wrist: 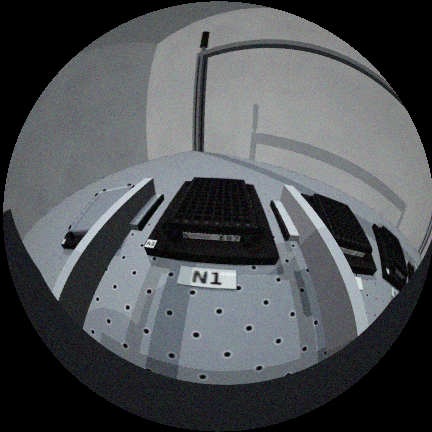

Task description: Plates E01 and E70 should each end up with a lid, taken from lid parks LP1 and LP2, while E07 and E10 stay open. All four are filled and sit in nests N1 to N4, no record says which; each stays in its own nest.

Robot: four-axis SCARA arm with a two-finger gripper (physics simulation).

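Places are measured from the arm's base along level axes (x ahead, y right, z down), in centimetres.
Where they show: gripper, fingertip midpoint: (216,189).
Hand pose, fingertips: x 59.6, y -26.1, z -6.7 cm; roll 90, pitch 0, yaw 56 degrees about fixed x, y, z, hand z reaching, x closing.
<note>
Each offset is from my fingertips to the top centre of the thing. "spot": to the spot under its first point.
A black plate @[dy -3.0, dx +4.0, dz +2.8 cm] (215,205) with open dark wells and no lid sits in the black nest N1 @[dy -3.0, dx +4.0, dz +3.3 cm] (210,256), behind the N1 label @[spot: dy +2.5, dx -4.2, dz +5.3 cm] (207,278). Its front tag @[spot: dy +0.6, dx -1.3, dz +3.9 cm] (211,237) reads E07. My gripper (216,189) is open and empty, with one finger to the left of this plate and one to the right, both apart from it. A second black plate @[dy +13.7, dx +11.7, dz +2.8 cm] (342,222) sits in a nest to the right, partly behind the right finger; its tag is too blurred to read. Plates E01, E70 and E10 cannot be identified here.
Farther right stands another dark plate or holder @[dy +31.9, dx +13.4, dz +2.8 cm] (392,255), cut by the view's edge. At the left, behind the left finger, lies a pale flat panel @[dy -16.7, dx -7.7, dz +3.7 cm] (100,207) with dark corner pieces, perhaps a lid on a park. A dark post @[dy -44.4, dx +42.8, dz -51.3 cm] (199,100) rises at the back.
</note>
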